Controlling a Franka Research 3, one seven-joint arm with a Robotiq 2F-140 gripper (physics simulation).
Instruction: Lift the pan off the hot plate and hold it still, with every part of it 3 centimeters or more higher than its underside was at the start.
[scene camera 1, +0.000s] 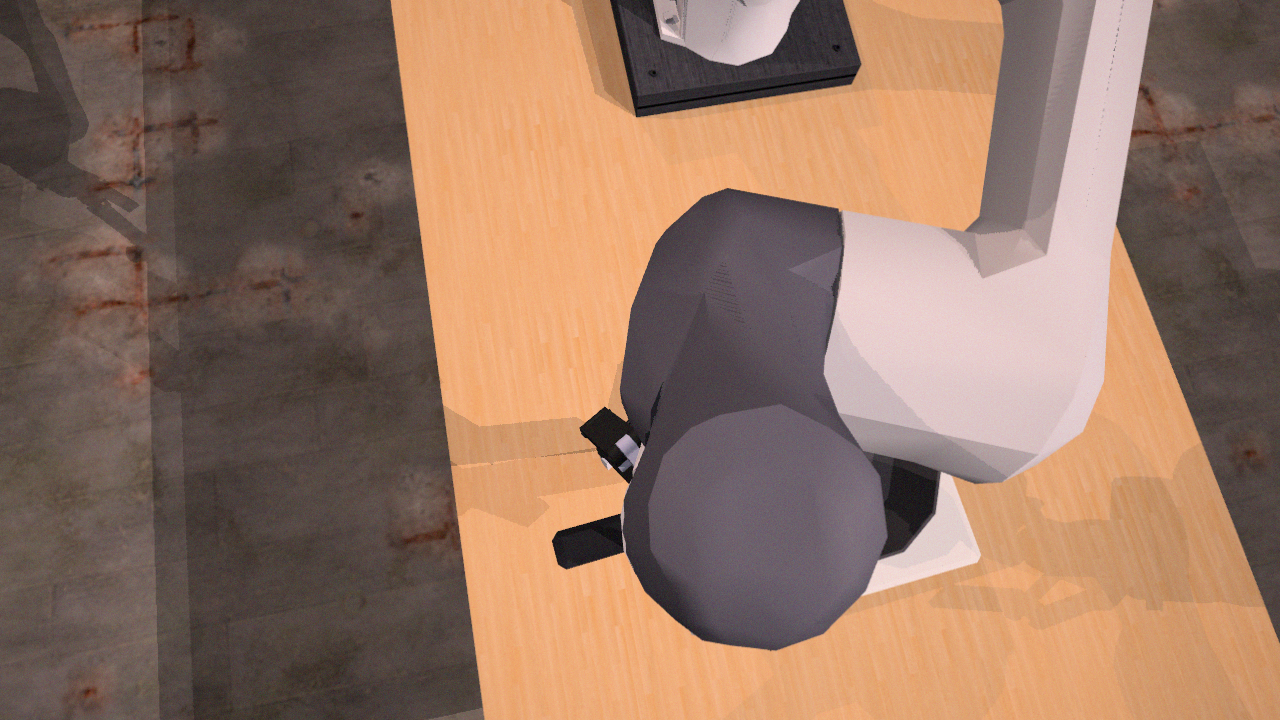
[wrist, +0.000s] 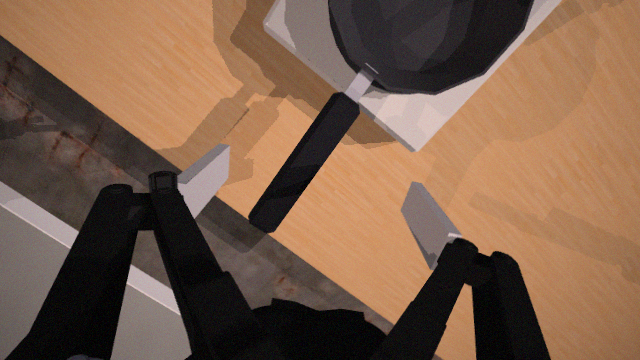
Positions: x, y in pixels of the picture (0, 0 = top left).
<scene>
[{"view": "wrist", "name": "my gripper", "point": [319, 179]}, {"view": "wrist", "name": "white hot plate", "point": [412, 119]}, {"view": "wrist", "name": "dark round pan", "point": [428, 54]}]
</scene>
